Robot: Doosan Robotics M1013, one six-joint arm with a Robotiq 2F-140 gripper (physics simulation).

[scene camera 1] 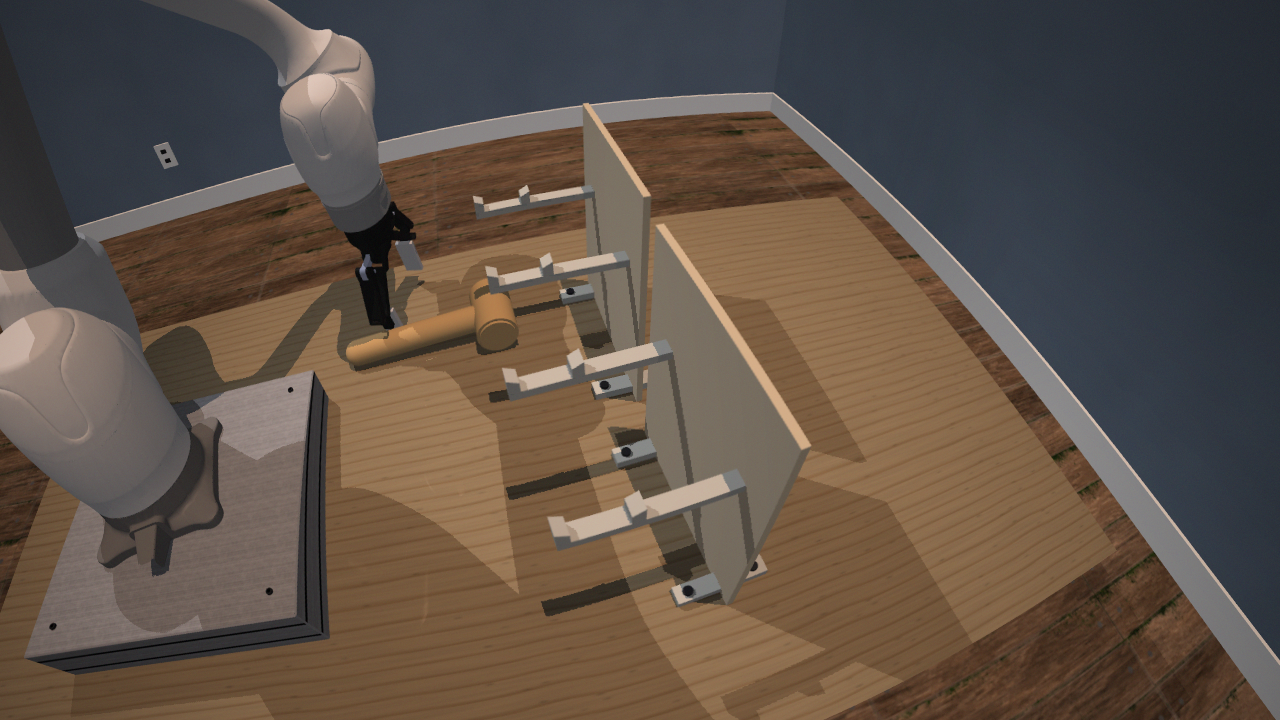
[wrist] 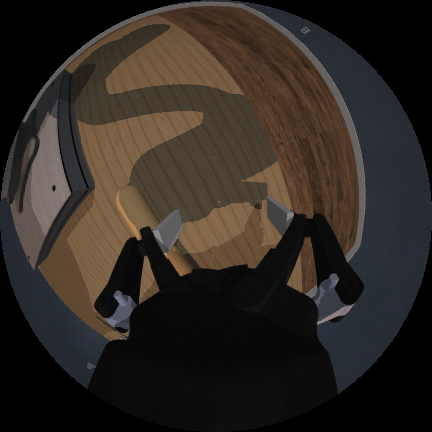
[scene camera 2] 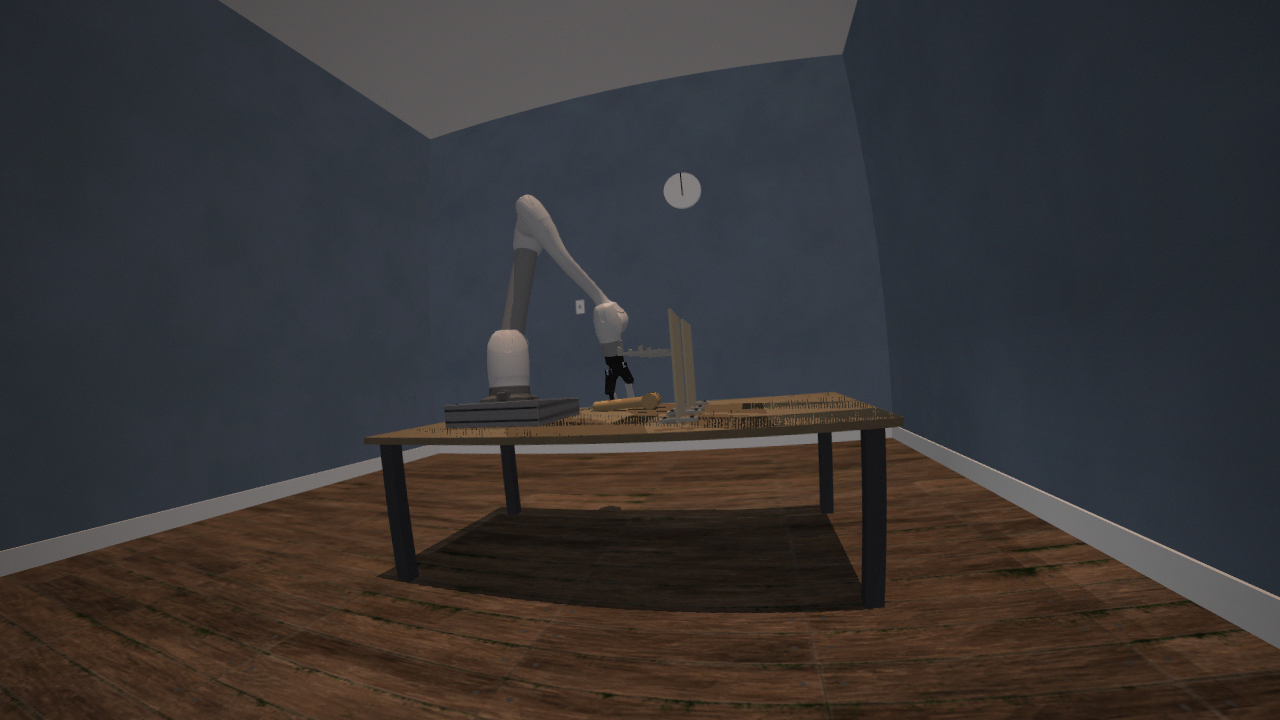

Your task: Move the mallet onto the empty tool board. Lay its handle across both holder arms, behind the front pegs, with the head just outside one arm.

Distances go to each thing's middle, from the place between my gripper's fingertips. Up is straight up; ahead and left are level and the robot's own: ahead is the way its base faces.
My gripper is now 2 cm short of the wooden mallet (scene camera 1: 492, 317), 10 cm to the left of it and 2 cm below it.
